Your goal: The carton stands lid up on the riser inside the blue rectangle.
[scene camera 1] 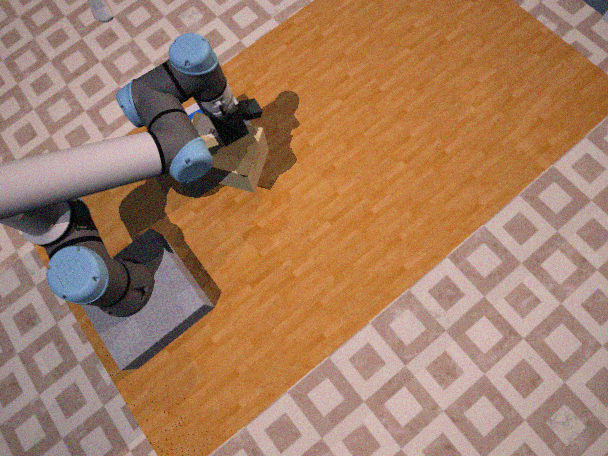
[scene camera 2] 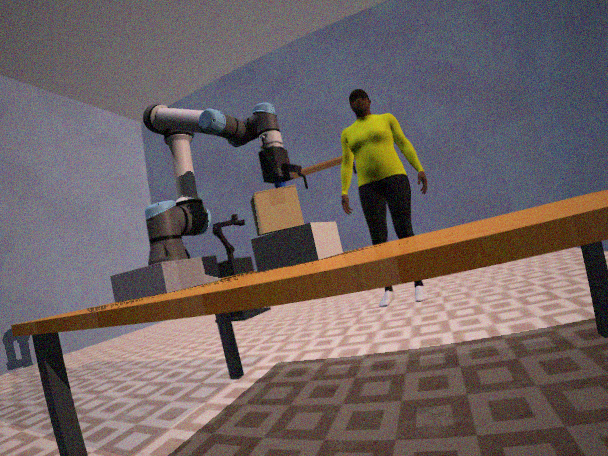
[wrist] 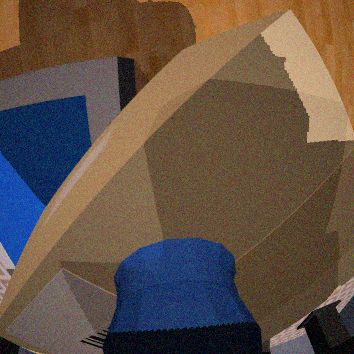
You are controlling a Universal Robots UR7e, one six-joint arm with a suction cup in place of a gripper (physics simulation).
The suction cup (wrist: 178, 288) is stuck to a tan cardboard carton (scene camera 1: 239, 165), which still rests on a grey riser.
The tan cardboard carton also shows in scene camera 2 (scene camera 2: 278, 209) and in the wrist view (wrist: 235, 140).
